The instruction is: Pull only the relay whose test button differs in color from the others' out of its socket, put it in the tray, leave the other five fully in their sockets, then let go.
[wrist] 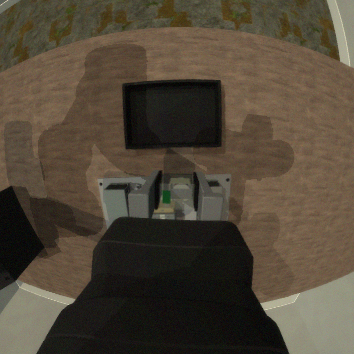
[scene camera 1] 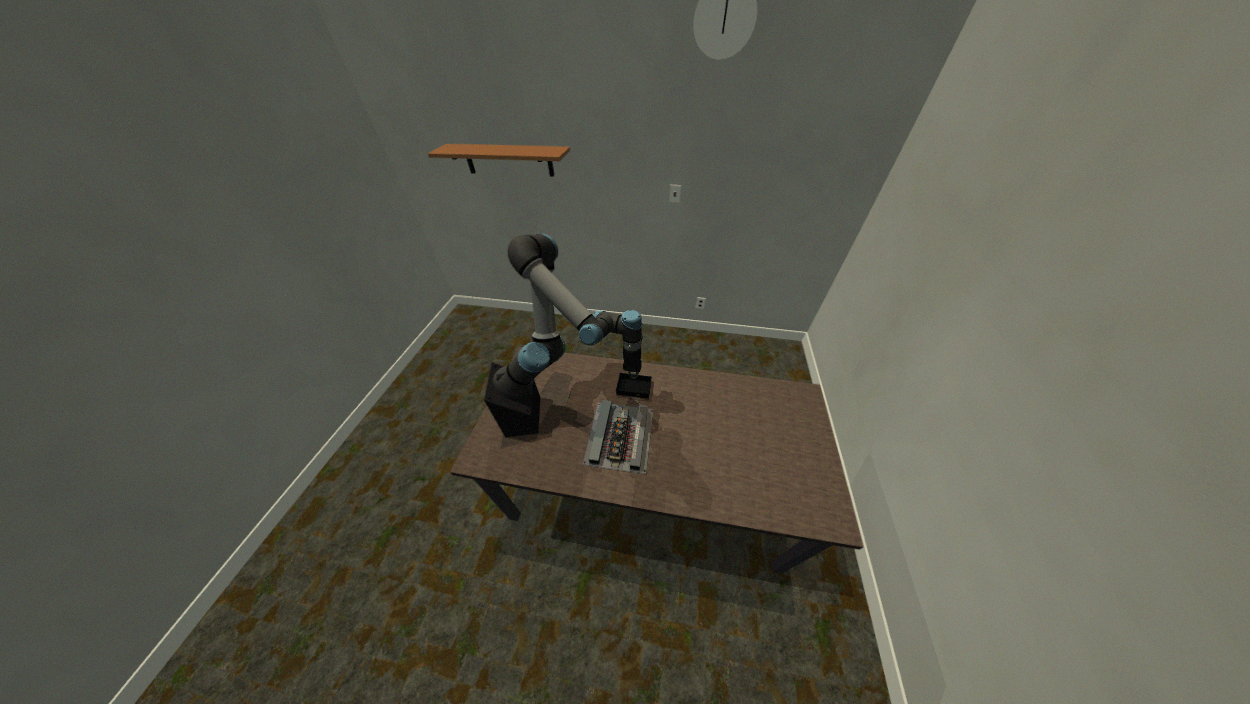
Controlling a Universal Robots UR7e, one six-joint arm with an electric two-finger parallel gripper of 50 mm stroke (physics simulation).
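Frame: origin at the arm's base, x ahead, y left, z up, level; millimetres.
Seen in the pictures: gripper, fingertip midpoint: (wrist: 176, 182) (scene camera 1: 633, 374); arm's base, origin of the base link: (scene camera 1: 510, 383).
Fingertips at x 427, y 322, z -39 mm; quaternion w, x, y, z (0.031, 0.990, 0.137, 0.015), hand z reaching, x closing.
Observation:
Offsets run from my fingertips to a thing's top centre. "spot": to the spot under its first point. Level surfaces: height alone.
My gripper (scene camera 1: 633, 374) (wrist: 176, 182) is shut on a relay {dx +1, dy -5, dz +23 mm} (wrist: 181, 189) with a green test button {dx -7, dy -6, dz +23 mm} (wrist: 166, 196). The relay is clear of its socket, held up in the air. In the wrist view the fingers overlap the tray-side end of the mounting plate {spot: dx -108, dy -103, dz -144 mm} (wrist: 103, 190), short of the tray. The black tray {spot: dx -19, dy +36, dz -186 mm} (scene camera 1: 633, 391) (wrist: 185, 112) lies on the table beyond the plate; its inside looks empty. The row of other relays {dx +67, dy -279, dz -118 mm} (scene camera 1: 618, 439) stands on the plate in the scene view, too small to tell button colours or seating. In the wrist view the gripper body hides most of this row.
Grey wire ducts {dx -40, dy -236, dz -144 mm} (scene camera 1: 600, 432) (wrist: 116, 202) run along both sides of the relay row. The robot's dark base (scene camera 1: 516, 406) stands at the table's left end. The wooden table {dz -187 mm} (scene camera 1: 743, 437) (wrist: 300, 100) carries everything. An orange shelf (scene camera 1: 498, 152) hangs on the back wall.

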